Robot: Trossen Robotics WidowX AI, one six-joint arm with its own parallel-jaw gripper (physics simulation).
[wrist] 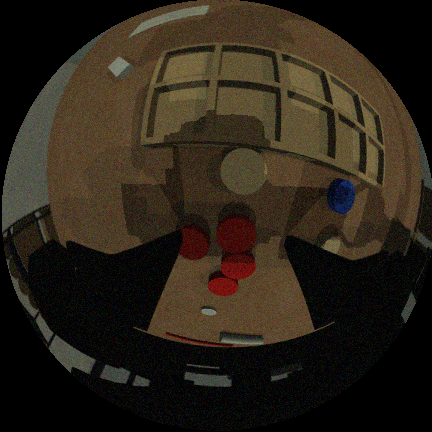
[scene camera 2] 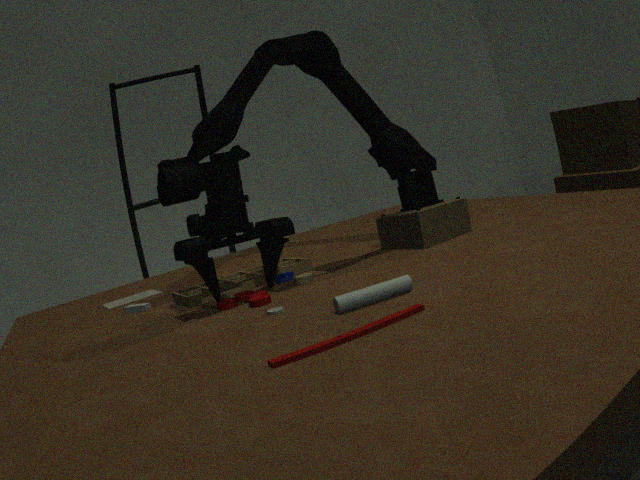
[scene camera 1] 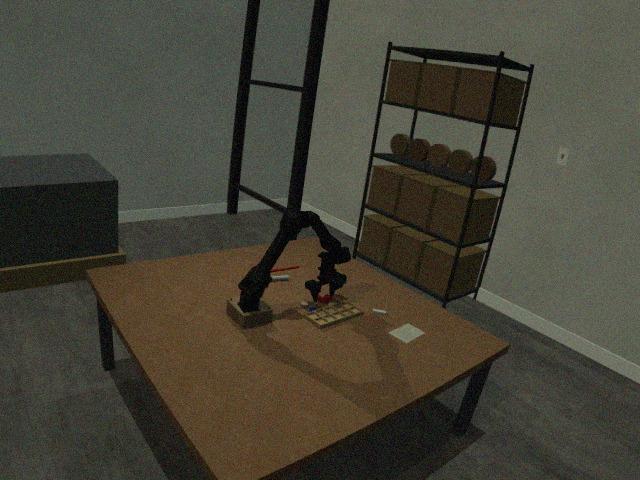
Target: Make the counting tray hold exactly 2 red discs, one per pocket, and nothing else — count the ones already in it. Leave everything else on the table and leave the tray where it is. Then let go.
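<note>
The pale wooden counting tray (scene camera 1: 322, 325) (wrist: 215, 65) has two rows of pockets; no disc shows in any pocket in the wrist view. Several red discs (wrist: 223, 286) (scene camera 2: 259, 298) lie grouped on the table beside the tray's long side. My gripper (scene camera 1: 323, 298) (scene camera 2: 245, 293) (wrist: 234, 238) is open, pointing down with its fingertips low around the group. One red disc (wrist: 236, 235) is midway between the fingertips; another red disc (wrist: 195, 243) is at the left fingertip, partly hidden by it. It is unclear whether that finger touches it.
A greyish disc (wrist: 243, 171) lies between tray and red discs. A blue disc (wrist: 341, 196) (scene camera 2: 284, 277) and a small pale piece (wrist: 331, 245) are near the tray. Also there: a small white disc (scene camera 2: 275, 310), white cylinder (scene camera 2: 373, 294), red rod (scene camera 2: 346, 338), white block (wrist: 120, 66) and paper (scene camera 1: 406, 333).
</note>
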